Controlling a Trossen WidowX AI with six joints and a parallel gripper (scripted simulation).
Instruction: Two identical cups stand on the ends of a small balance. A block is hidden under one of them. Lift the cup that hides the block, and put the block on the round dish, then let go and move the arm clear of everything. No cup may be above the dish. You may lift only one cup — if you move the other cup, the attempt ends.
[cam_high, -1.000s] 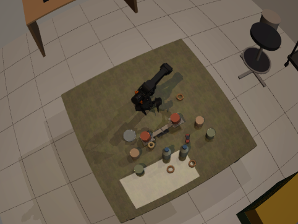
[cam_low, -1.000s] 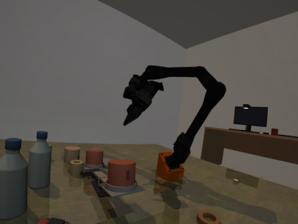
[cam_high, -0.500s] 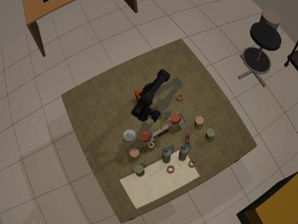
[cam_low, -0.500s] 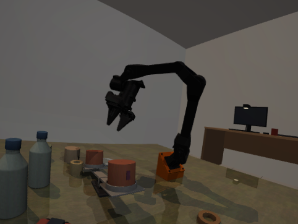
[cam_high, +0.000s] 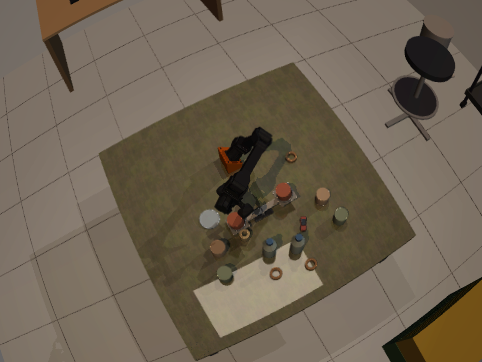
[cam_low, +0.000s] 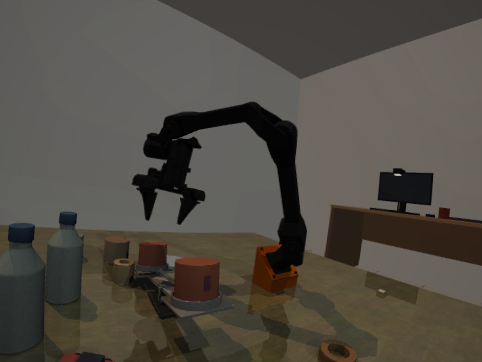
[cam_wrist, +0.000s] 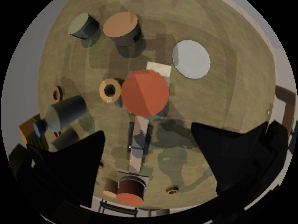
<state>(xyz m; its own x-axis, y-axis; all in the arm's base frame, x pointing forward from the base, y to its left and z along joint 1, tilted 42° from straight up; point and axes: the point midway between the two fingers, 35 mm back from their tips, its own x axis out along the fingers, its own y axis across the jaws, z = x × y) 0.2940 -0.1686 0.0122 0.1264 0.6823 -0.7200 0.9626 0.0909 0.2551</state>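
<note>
Now: the cup 10 mm ahead of my gripper tip, 40 mm to the right of it and 90 mm below it. Round my gripper tip: small red object: 160 mm ahead, 260 mm to the left, 140 mm below; then bluish block: 10 mm ahead, 20 mm to the right, 110 mm below; then round dish: 80 mm behind, 120 mm to the right, 150 mm below.
</note>
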